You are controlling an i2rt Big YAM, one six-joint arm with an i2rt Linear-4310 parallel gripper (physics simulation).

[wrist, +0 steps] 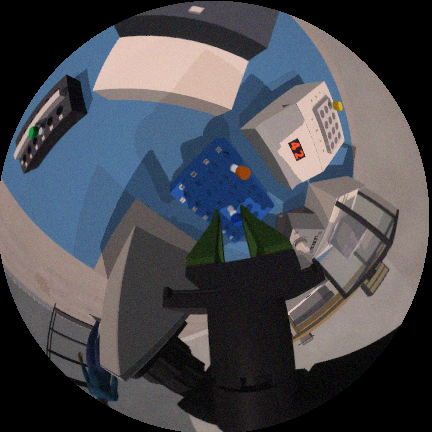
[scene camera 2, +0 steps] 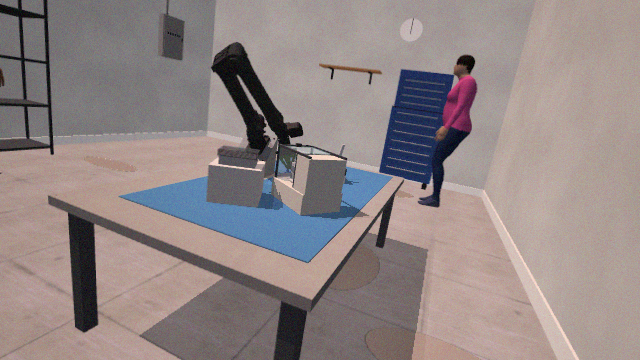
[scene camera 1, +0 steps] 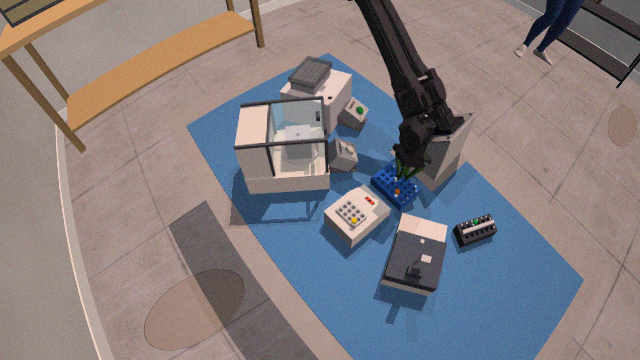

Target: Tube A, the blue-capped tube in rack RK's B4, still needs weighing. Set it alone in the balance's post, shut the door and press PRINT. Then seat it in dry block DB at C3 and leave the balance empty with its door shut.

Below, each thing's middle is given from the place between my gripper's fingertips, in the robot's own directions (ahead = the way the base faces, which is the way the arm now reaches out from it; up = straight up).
Labels:
Right now the glass-box balance (scene camera 1: 281, 145) is 19 cm ahead of my hand, 28 cm to the right of it and 6 cm above it.

